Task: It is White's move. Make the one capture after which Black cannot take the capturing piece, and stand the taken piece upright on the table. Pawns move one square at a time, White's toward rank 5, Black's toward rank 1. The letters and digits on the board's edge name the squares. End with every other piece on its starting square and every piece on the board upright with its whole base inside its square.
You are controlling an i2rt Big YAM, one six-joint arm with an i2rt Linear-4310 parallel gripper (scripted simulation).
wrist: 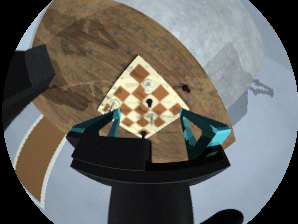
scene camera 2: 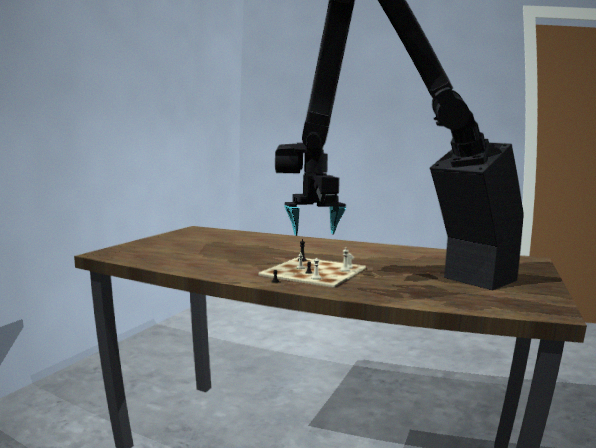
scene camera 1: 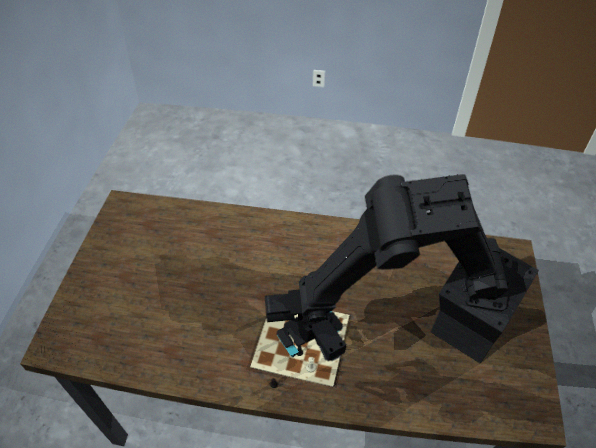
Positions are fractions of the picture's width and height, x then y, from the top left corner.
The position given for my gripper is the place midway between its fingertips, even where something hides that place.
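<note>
In scene camera 1 you'd see my gripper (scene camera 1: 0.52, 0.77) and a chessboard (scene camera 1: 0.46, 0.80). Scene camera 2 has the chessboard (scene camera 2: 0.56, 0.62) too, along with my gripper (scene camera 2: 0.53, 0.52). And the wrist view, well, that gives me my gripper (wrist: 0.51, 0.50) and the chessboard (wrist: 0.43, 0.40) as well.
</note>
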